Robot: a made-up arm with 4 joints. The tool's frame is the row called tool. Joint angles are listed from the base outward.
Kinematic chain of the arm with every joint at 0, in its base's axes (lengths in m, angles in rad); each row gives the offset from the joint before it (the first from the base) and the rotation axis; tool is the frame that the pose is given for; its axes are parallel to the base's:
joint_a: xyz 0 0 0.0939 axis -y
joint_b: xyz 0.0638 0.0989 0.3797 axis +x
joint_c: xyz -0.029 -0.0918 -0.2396 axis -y
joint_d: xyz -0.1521 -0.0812 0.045 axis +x
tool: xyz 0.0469 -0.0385 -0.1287
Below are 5 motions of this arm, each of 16 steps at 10 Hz.
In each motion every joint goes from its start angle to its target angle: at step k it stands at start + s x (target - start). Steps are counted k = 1, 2, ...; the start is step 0. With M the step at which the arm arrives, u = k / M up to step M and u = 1 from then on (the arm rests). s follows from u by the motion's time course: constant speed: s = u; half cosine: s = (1 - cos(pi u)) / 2; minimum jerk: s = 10 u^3 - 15 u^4 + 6 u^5.
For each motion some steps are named. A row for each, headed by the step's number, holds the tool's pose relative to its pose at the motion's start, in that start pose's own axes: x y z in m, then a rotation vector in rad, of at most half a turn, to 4 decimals.
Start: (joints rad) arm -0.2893 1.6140 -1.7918 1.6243
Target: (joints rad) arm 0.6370 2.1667 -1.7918 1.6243
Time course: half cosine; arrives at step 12
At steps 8, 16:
8: 0.0633 -0.2676 0.0024 -0.7484 0.2298 -0.1859
16: 0.0770 -0.3562 0.0514 -0.9807 0.2885 -0.3104

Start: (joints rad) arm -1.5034 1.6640 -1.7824 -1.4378
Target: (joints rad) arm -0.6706 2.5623 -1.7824 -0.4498
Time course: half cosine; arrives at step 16
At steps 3, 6, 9, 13, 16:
3: 0.0245 0.0157 0.0163 -0.0007 -0.0568 0.0193
6: 0.0864 0.0712 0.0573 0.0004 -0.1907 0.1175
9: 0.1518 0.1722 0.0941 0.0096 -0.2993 0.3297
13: 0.1941 0.3119 0.0946 0.0312 -0.2981 0.6383
16: 0.1987 0.3509 0.0858 0.0390 -0.2728 0.7264

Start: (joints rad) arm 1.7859 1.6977 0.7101 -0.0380
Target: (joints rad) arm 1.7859 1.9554 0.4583 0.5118
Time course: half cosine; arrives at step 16
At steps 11, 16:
11: -0.0312 0.1332 0.0022 0.5901 0.1743 -0.1497
16: -0.0342 0.1698 0.0128 0.7614 0.2147 -0.2018

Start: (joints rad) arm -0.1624 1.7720 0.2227 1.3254
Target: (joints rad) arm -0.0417 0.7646 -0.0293 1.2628
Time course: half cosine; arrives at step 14
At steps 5, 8, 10, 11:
5: -0.0052 0.0149 0.0864 -0.2916 0.1022 -0.0487
8: 0.0008 0.0589 0.1754 -0.6368 0.1948 -0.0937
10: 0.0091 0.0979 0.2198 -0.8509 0.2360 -0.1137
11: 0.0130 0.1154 0.2348 -0.9360 0.2488 -0.1199

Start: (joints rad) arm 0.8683 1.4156 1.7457 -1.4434
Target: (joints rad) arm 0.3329 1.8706 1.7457 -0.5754
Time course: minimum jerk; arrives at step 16
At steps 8, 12, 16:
8: -0.0652 0.0810 0.0637 0.1296 0.1689 -0.0488
12: -0.1060 0.1740 0.0985 0.2270 0.2552 -0.1717
16: -0.1143 0.2019 0.1036 0.2519 0.2666 -0.2131

